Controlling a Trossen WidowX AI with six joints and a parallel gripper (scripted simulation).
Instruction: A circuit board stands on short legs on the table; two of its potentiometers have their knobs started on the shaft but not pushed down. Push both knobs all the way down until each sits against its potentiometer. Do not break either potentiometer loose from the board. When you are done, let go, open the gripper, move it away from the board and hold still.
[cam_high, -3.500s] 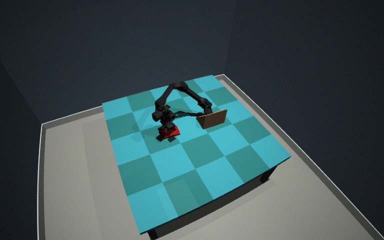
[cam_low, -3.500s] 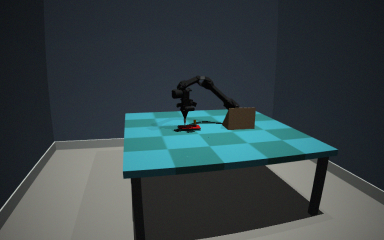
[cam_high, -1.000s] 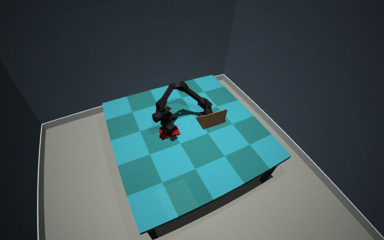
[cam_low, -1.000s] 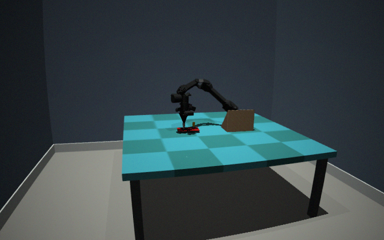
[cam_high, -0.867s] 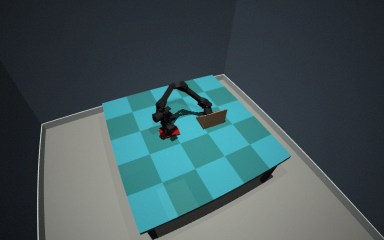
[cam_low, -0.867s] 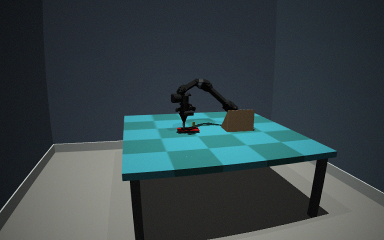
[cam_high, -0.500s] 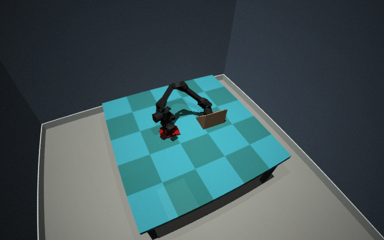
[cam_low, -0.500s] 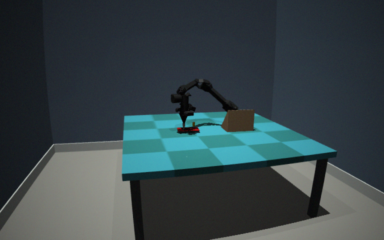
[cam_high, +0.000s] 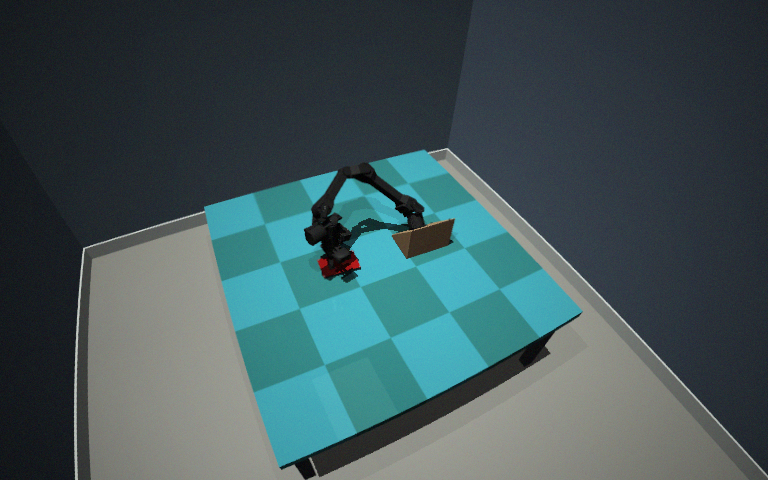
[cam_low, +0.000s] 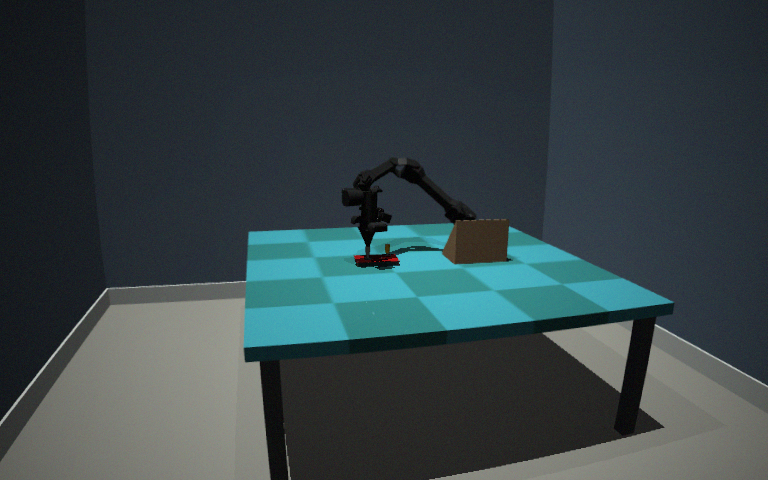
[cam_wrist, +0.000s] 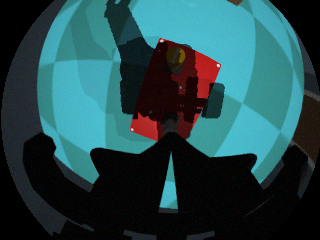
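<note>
The potentiometer knob lies 2 cm below my gripper tip.
</note>
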